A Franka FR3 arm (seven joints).
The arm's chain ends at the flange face. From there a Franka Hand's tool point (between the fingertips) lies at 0.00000 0.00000 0.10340 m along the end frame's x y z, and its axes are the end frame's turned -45 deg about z.
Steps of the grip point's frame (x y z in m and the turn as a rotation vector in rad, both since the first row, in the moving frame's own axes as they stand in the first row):
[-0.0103, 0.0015, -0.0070, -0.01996, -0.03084, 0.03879]
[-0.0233, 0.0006, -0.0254, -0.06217, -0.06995, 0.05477]
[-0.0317, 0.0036, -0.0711, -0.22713, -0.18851, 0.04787]
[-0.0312, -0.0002, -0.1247, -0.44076, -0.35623, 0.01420]
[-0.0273, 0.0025, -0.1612, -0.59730, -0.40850, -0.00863]
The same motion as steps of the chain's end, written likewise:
[-0.0054, 0.0046, -0.0069, -0.03592, -0.00769, 0.03879]
[-0.0152, 0.0073, -0.0249, -0.09342, -0.00550, 0.05477]
[-0.0219, -0.0050, -0.0666, -0.29390, 0.02731, 0.04787]
[-0.0277, -0.0333, -0.1085, -0.56356, 0.05977, 0.01420]
[-0.0305, -0.0462, -0.1353, -0.71121, 0.13350, -0.00863]

